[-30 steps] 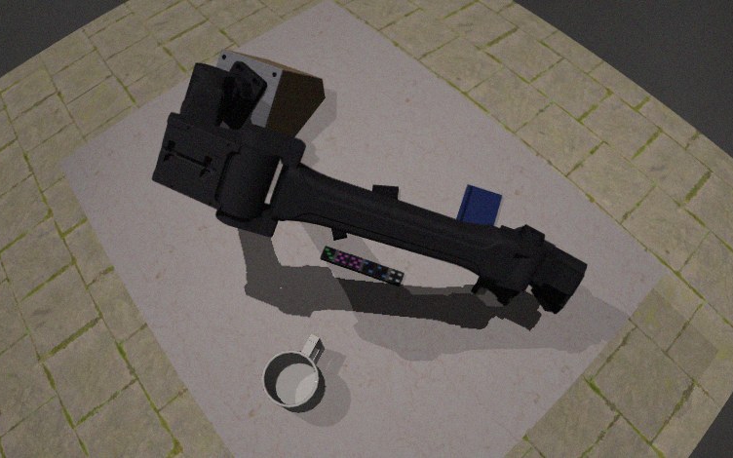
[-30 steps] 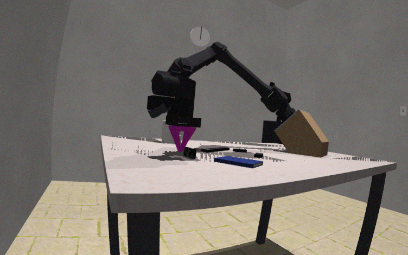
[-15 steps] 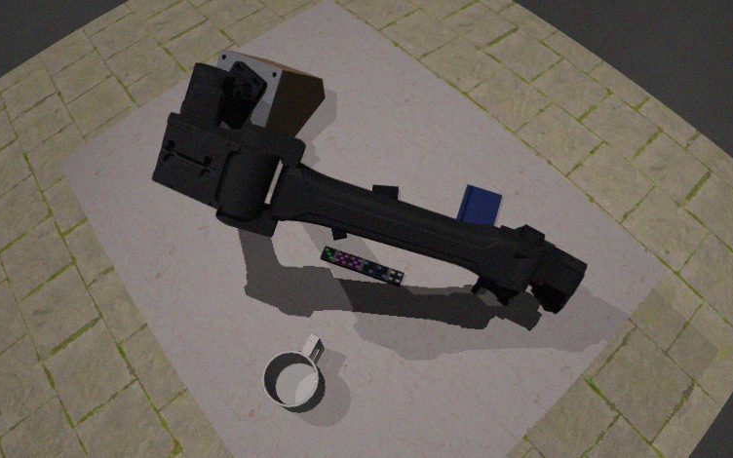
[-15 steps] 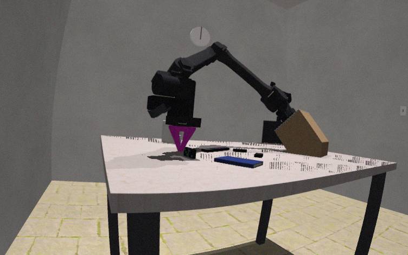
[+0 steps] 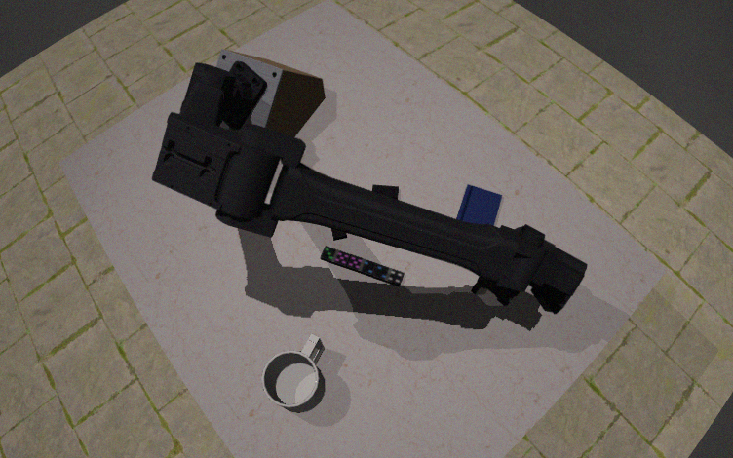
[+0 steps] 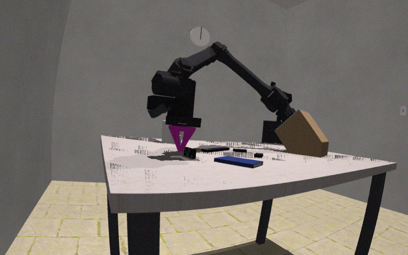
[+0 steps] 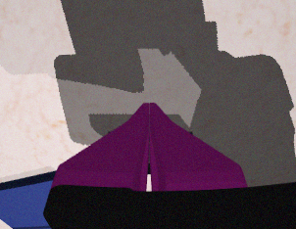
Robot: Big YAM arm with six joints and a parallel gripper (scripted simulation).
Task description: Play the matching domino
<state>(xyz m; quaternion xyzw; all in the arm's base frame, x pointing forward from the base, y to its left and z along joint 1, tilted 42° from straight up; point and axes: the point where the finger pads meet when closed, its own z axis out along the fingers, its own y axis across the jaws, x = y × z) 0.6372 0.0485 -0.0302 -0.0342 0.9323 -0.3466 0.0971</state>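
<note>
My hand is 3 cm past the domino and 1 cm above it. The rest, counted from my hand: blue book 13 cm behind, 11 cm to the left, 2 cm below; then mug 16 cm behind, 37 cm to the right, 2 cm above.
</note>
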